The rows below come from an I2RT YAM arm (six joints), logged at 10 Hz.
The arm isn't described. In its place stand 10 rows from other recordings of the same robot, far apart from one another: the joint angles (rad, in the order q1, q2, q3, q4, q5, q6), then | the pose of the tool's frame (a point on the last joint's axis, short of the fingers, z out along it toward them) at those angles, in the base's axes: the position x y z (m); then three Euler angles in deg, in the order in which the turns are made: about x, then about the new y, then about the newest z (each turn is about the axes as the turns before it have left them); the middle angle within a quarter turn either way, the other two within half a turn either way.
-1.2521 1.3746 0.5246 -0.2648 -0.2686 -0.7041 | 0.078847 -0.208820 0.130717 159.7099 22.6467 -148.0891
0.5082 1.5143 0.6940 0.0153 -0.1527 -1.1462 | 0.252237 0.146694 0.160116 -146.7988 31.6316 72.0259
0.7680 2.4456 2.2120 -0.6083 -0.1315 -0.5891 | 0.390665 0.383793 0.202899 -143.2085 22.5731 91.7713
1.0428 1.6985 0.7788 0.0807 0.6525 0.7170 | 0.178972 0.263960 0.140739 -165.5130 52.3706 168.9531
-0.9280 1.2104 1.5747 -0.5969 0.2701 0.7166 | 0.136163 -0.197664 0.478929 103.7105 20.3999 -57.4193
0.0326 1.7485 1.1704 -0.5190 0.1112 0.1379 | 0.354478 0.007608 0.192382 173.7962 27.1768 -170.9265
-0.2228 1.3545 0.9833 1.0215 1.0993 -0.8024 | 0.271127 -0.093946 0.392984 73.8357 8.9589 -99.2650
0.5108 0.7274 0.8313 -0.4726 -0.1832 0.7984 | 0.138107 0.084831 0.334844 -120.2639 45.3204 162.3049
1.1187 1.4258 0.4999 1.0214 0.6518 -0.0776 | 0.141269 0.241457 0.224759 -80.3719 63.0479 80.2806
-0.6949 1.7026 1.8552 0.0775 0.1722 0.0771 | 0.298675 -0.256919 0.496632 73.2336 38.8361 -72.5852
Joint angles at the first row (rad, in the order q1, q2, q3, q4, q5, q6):
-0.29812, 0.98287, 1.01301, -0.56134, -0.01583, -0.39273
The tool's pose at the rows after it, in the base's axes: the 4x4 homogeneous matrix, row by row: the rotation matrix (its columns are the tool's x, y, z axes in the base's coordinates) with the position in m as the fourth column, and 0 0 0 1 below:
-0.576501, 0.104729, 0.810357, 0.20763; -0.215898, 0.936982, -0.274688, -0.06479; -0.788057, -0.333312, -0.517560, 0.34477; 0, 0, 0, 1
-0.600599, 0.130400, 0.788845, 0.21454; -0.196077, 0.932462, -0.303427, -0.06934; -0.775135, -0.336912, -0.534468, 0.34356; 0, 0, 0, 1
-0.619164, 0.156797, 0.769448, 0.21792; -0.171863, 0.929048, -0.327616, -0.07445; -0.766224, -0.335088, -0.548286, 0.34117; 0, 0, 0, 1
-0.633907, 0.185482, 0.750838, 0.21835; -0.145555, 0.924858, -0.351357, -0.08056; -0.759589, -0.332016, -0.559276, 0.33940; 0, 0, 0, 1
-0.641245, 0.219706, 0.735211, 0.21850; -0.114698, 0.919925, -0.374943, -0.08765; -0.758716, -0.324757, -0.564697, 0.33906; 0, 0, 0, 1
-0.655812, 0.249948, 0.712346, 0.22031; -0.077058, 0.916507, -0.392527, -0.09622; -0.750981, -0.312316, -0.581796, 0.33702; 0, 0, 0, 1
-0.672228, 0.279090, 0.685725, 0.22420; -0.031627, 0.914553, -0.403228, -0.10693; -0.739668, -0.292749, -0.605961, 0.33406; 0, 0, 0, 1
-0.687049, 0.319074, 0.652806, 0.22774; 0.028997, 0.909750, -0.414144, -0.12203; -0.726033, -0.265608, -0.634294, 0.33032; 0, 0, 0, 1
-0.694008, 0.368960, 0.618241, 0.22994; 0.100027, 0.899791, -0.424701, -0.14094; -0.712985, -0.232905, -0.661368, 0.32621; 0, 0, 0, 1
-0.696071, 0.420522, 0.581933, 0.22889; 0.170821, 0.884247, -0.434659, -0.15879; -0.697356, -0.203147, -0.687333, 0.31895; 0, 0, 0, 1
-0.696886, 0.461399, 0.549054, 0.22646; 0.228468, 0.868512, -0.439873, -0.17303; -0.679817, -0.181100, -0.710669, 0.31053; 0, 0, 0, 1
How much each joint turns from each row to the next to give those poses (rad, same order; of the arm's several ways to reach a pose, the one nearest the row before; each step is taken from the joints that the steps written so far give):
-0.00039, 0.02822, 0.01562, -0.00037, 0.04005, 0.00725
-0.00570, 0.03587, 0.01871, -0.00344, 0.02901, 0.00917
-0.01413, 0.02174, 0.00687, -0.00231, 0.01716, 0.01029
-0.02291, 0.01222, 0.00382, -0.00532, 0.00952, 0.00800
-0.02742, 0.01221, 0.00723, -0.00189, 0.00499, 0.01185
-0.03056, 0.02404, 0.01185, -0.00878, -0.00003, 0.01294
-0.03468, 0.03777, 0.01947, -0.01147, -0.00723, 0.01566
-0.04925, 0.04689, 0.02513, -0.01371, -0.01414, 0.01905
-0.06101, 0.05190, 0.02865, -0.01147, -0.02020, 0.02100
-0.05876, 0.04159, 0.01105, -0.00418, -0.01527, 0.02059
-0.04730, 0.03203, 0.00001, -0.00040, -0.01029, 0.01450

